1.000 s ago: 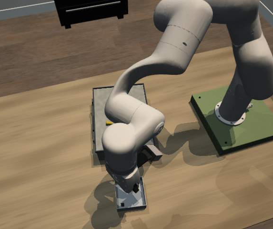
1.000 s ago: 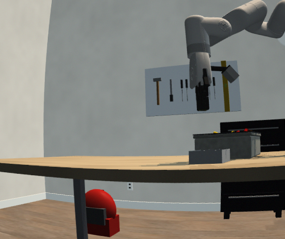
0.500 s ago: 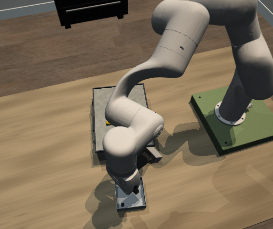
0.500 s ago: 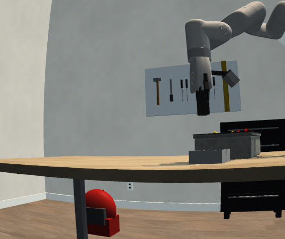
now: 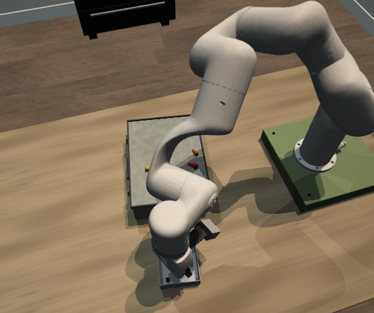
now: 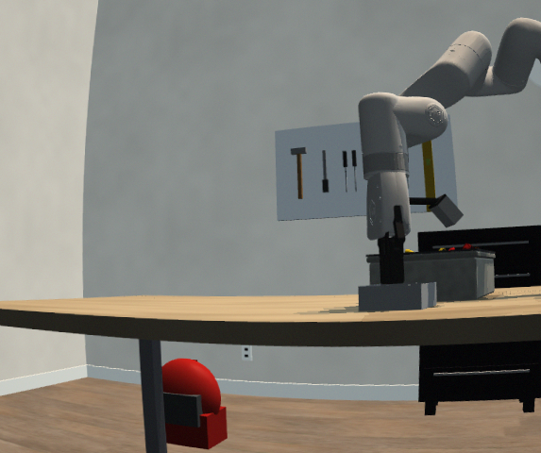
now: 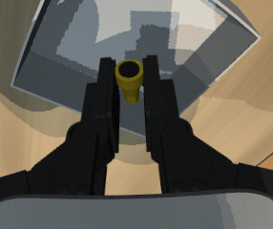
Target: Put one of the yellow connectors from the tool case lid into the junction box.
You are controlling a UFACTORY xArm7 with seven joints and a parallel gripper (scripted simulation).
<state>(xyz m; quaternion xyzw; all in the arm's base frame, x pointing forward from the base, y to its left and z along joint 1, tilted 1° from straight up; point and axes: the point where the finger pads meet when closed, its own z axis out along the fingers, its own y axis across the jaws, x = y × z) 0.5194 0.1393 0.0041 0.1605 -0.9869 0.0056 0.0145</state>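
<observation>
The steel junction box lies 6 cm below my hand and 1 cm behind it. Round my hand: tool case: 29 cm to the right, 9 cm behind; then orange connector: 26 cm to the right, 18 cm behind, 3 cm above.
</observation>
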